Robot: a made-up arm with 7 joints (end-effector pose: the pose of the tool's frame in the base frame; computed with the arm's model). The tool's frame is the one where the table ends.
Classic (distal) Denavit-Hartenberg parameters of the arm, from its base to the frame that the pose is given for. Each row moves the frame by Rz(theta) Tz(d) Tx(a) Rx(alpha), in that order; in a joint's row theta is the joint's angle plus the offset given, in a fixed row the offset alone. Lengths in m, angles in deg.
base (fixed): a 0; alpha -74.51; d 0; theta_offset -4.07
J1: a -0.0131; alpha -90; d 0.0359; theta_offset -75.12
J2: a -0.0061; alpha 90; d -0.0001; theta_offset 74
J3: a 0.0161; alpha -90; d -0.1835; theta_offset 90
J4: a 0.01; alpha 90; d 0.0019; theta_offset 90
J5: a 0; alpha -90; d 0.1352; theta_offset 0
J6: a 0.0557; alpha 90; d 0; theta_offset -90
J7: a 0; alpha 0; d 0; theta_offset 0
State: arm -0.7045 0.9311 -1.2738 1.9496 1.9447 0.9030 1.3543
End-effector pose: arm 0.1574 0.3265 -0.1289 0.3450 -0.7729 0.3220 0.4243
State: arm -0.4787 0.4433 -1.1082 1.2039 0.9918 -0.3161 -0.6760
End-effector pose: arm 0.1157 0.1104 -0.3459 0.1495 0.5645 0.4141 -0.6983
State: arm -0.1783 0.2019 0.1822 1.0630 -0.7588 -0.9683 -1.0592
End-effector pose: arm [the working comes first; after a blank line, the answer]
Working (the frame after each row of the table, in the pose's form):
after base (fixed): 0.0000 0.0000 0.0000 0.7954 -0.6050 0.0215 -0.0283
after J1: 0.0016 0.0381 -0.0030 0.0752 -0.7249 0.1172 -0.6747
after J2: 0.0019 0.0440 -0.0018 0.6830 0.0431 0.0949 -0.7230
after J3: 0.0055 0.0821 -0.1820 0.7730 -0.6308 -0.0245 0.0636
after J4: -0.0037 0.0838 -0.1860 0.2226 -0.0350 0.9677 0.1130
after J5: 0.0535 0.1155 -0.3044 0.1006 0.4522 -0.6105 -0.6423
after J6: 0.0930 0.1541 -0.3110 0.9198 -0.0945 0.0254 0.3800

0.0930 0.1541 -0.3110 0.9858 -0.0944 -0.0258 -0.1367
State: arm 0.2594 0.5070 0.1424 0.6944 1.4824 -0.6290 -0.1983
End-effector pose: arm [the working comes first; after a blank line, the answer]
Working (the frame after each row of the table, in the pose's form):
after base (fixed): 0.0000 0.0000 0.0000 0.7954 -0.6050 0.0215 -0.0283
after J1: -0.0038 0.0380 -0.0014 0.0988 -0.8541 0.0980 -0.5012
after J2: -0.0028 0.0433 0.0014 0.6424 -0.0006 0.3501 -0.6817
after J3: -0.0712 0.1339 -0.1437 0.8486 -0.4750 0.1350 0.1900
after J4: -0.0802 0.1380 -0.1459 0.1891 0.0769 0.9450 0.2557
after J5: -0.0266 0.1994 -0.2537 0.4678 0.5147 0.2325 0.6798
after J6: -0.0077 0.1912 -0.3055 0.5599 0.5971 0.3223 -0.4756

-0.0077 0.1912 -0.3055 0.5100 0.5622 0.3798 -0.5287
